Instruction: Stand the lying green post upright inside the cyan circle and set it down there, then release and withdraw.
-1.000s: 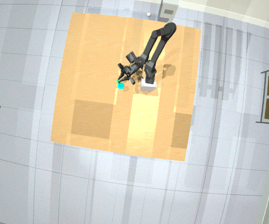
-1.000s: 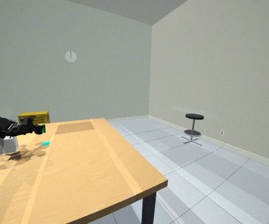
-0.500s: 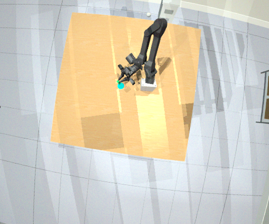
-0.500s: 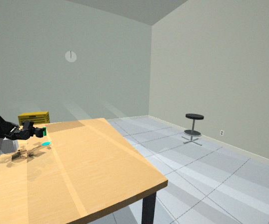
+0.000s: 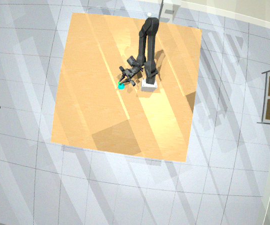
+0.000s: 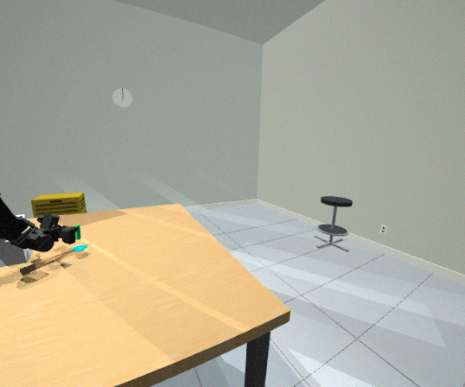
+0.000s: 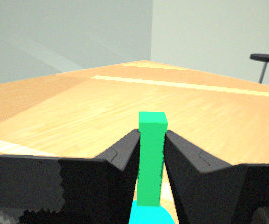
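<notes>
Now: gripper tip 10 cm above the cyan circle. Round my gripper tip: green post (2 cm below).
</notes>
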